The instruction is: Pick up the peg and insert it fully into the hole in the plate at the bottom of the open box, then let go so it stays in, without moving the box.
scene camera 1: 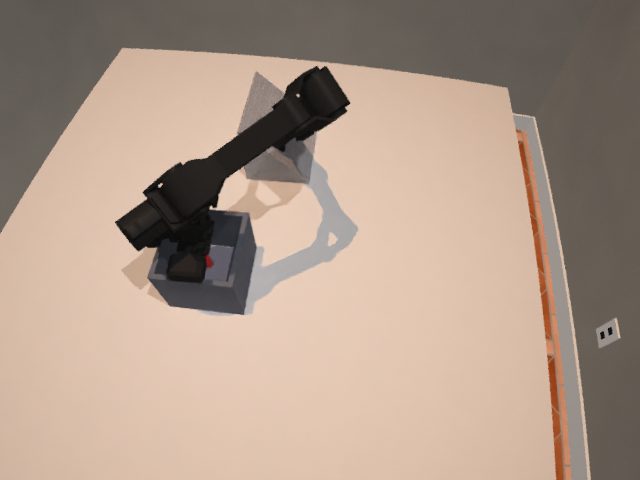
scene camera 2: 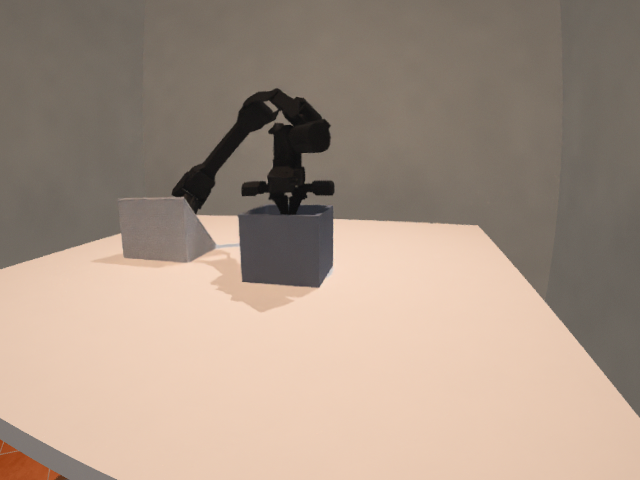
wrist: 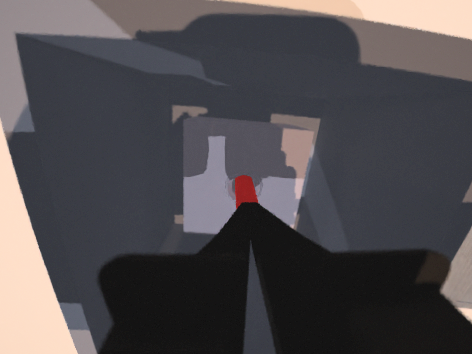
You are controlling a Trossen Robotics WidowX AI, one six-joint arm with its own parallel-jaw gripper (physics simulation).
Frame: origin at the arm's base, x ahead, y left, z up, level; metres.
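Seen in the pictures: gripper, fingertip midpoint: point(scene camera 1: 203, 254) point(wrist: 248, 209); arm's base, origin of the base link: point(scene camera 2: 179, 218).
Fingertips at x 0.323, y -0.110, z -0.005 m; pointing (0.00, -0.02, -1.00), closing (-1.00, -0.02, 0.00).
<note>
Pixels of each thing's middle, then the offset from my fingertips to it. Level surfaces: height alone.
- open dark blue-grey box, body centre: point(wrist: 244, 192) point(scene camera 1: 207, 261) point(scene camera 2: 289, 241) dx +0.001, dy +0.002, dz -0.027 m
- red peg, body centre: point(wrist: 243, 182) point(scene camera 1: 209, 265) dx +0.000, dy +0.002, dz -0.048 m
- pale plate, body centre: point(wrist: 241, 176) point(scene camera 1: 210, 269) dx +0.001, dy +0.002, dz -0.061 m
- table, its level: dz -0.096 m
The open dark blue-grey box point(scene camera 1: 206, 297) point(scene camera 2: 281, 250) stands on the table. The red peg point(scene camera 1: 208, 260) point(wrist: 245, 189) is inside it, at the round hole in the pale plate point(scene camera 1: 222, 258) point(wrist: 202, 210) on the bottom. It stands up from the hole; the fingertips hide its upper part in the wrist view, so how deep it sits cannot be told. My gripper point(scene camera 2: 288, 211) point(wrist: 248, 209) points down into the top of the box, shut, with nothing between its fingers. Its tips are above the peg. In scene camera 1 the arm hides the fingertips.
A grey wedge-shaped block point(scene camera 1: 258, 111) point(scene camera 2: 155, 229) stands on the table point(scene camera 1: 387, 310) point(scene camera 2: 387, 335) near the arm's base. The box walls point(wrist: 85, 165) surround the space below my fingers on all sides. The arm reaches over the wedge block and the box.
</note>
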